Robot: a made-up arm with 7 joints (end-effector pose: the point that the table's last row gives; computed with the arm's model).
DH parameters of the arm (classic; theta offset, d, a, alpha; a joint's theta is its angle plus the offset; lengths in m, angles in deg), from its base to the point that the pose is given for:
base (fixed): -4.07 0 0 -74.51
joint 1: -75.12 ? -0.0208 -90
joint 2: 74 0.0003 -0.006 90
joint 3: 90 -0.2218 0.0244 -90
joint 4: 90 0.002 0.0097 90
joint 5: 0 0.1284 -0.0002 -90
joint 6: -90 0 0.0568 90
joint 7: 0 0 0 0
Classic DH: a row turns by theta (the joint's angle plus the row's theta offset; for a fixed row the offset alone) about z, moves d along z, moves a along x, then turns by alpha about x.
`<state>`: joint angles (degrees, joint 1 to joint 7).
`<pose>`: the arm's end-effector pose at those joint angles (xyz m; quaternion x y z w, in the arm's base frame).
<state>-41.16 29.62 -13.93 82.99 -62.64 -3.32 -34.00</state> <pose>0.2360 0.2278 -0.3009 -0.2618 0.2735 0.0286 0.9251</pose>
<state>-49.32 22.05 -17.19 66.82 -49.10 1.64 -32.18</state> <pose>0.3155 0.1345 -0.2639 -0.1973 0.2410 -0.1957 0.9299</pose>
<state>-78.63 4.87 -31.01 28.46 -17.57 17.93 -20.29</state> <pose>0.3537 -0.1087 -0.0383 0.1713 -0.0628 -0.4998 0.8467</pose>
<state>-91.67 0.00 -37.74 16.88 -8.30 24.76 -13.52</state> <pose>0.2993 -0.1699 0.0403 0.2967 -0.2304 -0.4881 0.7878</pose>
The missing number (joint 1, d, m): 0.0575
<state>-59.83 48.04 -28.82 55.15 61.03 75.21 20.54</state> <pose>0.3099 0.2716 -0.0861 0.7563 0.2786 0.5473 0.2256</pose>
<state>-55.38 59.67 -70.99 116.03 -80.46 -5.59 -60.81</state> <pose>0.1814 0.4009 -0.0925 0.1239 0.3515 0.1047 0.9220</pose>
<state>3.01 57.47 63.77 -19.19 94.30 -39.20 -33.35</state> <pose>0.1173 0.2992 0.0032 0.9438 0.2970 0.0439 0.1383</pose>
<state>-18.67 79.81 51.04 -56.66 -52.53 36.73 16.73</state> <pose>0.1204 0.1616 0.0866 0.3776 -0.3710 -0.0036 0.8484</pose>
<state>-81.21 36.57 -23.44 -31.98 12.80 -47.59 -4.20</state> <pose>0.1849 0.0067 0.0739 0.2857 -0.8766 -0.3131 0.2278</pose>
